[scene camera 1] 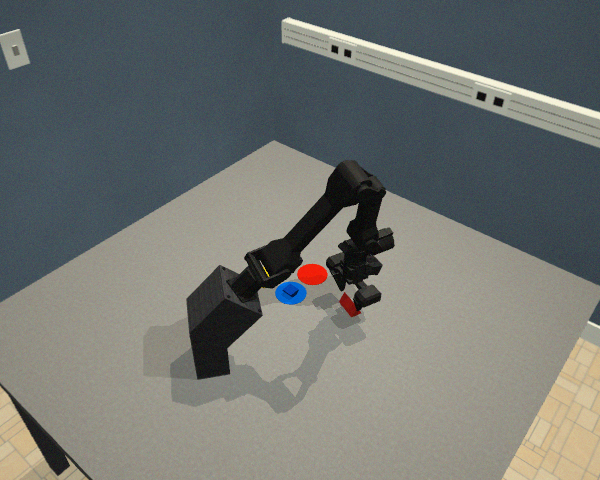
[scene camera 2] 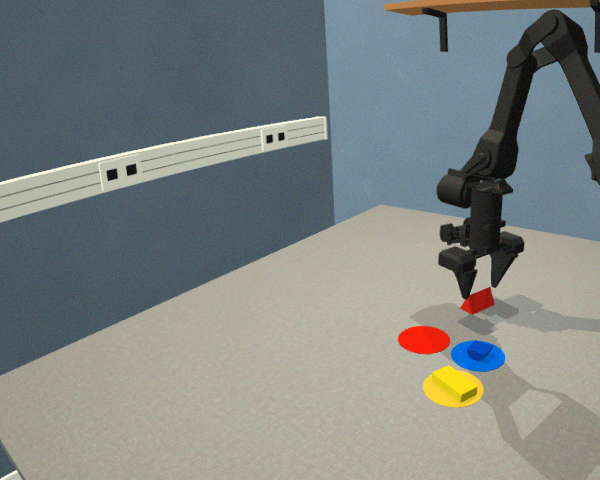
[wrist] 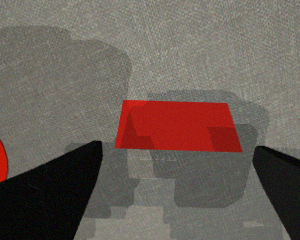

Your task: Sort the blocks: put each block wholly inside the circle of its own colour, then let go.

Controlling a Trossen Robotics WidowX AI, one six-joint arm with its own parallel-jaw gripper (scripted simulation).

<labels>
The gripper shows in scene camera 1, in scene camera 2 (479,292) and in the wrist view. One and the same spot on the gripper: (scene camera 1: 341,283) is (wrist: 80,195).
</labels>
